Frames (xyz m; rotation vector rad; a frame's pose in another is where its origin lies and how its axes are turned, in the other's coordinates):
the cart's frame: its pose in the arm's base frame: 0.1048 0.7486 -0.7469 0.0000 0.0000 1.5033
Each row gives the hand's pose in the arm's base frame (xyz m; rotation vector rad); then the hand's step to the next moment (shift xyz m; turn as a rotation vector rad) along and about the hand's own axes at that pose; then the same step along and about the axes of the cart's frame.
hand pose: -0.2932 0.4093 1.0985 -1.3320 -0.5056 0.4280
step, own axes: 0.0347 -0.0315 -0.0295 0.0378 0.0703 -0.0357
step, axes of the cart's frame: -0.0069 -0.0462 0.0298 0.0094 -0.0504 -0.0708
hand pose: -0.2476 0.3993 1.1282 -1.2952 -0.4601 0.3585
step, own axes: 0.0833 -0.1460 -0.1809 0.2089 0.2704 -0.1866
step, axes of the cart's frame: -0.1323 -0.1738 0.1153 0.0325 -0.2741 -0.2746
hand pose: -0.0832 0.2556 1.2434 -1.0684 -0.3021 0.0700
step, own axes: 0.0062 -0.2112 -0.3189 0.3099 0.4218 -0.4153
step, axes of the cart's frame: -0.3665 -0.1005 0.0434 -0.0567 -0.4540 -0.4869
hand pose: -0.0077 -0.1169 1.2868 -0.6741 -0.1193 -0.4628
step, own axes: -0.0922 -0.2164 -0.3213 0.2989 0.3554 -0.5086
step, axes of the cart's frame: -0.3270 0.1712 -0.1494 -0.1592 -0.4173 -0.5242
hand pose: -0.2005 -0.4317 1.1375 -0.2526 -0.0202 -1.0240
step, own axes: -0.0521 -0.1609 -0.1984 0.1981 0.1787 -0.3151
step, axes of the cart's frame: -0.0909 0.1778 -0.1676 -0.1318 -0.2323 -0.3148
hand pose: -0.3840 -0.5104 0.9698 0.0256 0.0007 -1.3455
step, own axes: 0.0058 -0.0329 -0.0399 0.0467 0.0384 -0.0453
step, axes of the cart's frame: -0.0142 0.0293 -0.0406 -0.0327 -0.0508 -0.0453
